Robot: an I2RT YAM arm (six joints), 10 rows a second.
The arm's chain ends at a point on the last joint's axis. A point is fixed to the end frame.
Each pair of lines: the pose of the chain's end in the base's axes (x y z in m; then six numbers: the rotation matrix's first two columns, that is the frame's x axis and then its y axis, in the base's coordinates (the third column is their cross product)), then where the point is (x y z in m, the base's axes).
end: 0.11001, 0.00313, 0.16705, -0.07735, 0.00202, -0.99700, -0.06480, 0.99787, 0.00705
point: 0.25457 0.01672 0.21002
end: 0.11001, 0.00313, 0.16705, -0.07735, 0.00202, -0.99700, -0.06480, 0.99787, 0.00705
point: 0.25457 0.01672 0.21002
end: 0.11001, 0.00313, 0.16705, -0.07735, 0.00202, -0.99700, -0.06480, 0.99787, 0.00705
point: 0.25457 0.01672 0.21002
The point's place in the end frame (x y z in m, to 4 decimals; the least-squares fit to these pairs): -0.0540 0.0045 0.1414
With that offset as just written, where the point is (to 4 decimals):
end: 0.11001, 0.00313, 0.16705, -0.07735, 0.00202, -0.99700, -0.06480, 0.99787, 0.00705
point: 0.2546 0.0167 0.2100
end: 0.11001, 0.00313, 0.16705, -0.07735, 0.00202, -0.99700, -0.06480, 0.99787, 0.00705
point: 0.2546 0.0167 0.2100
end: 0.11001, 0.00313, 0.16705, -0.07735, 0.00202, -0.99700, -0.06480, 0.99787, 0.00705
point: 0.2546 0.0167 0.2100
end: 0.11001, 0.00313, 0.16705, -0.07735, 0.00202, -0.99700, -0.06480, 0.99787, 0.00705
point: 0.2546 0.0167 0.2100
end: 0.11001, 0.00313, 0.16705, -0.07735, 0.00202, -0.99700, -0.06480, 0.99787, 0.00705
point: 0.2546 0.0167 0.2100
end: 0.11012, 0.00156, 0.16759, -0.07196, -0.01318, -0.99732, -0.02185, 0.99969, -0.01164
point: 0.2549 0.0097 0.2112
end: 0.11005, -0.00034, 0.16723, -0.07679, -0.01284, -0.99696, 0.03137, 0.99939, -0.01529
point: 0.2552 0.0003 0.2102
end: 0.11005, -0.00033, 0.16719, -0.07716, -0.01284, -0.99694, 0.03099, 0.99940, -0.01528
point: 0.2553 0.0003 0.2101
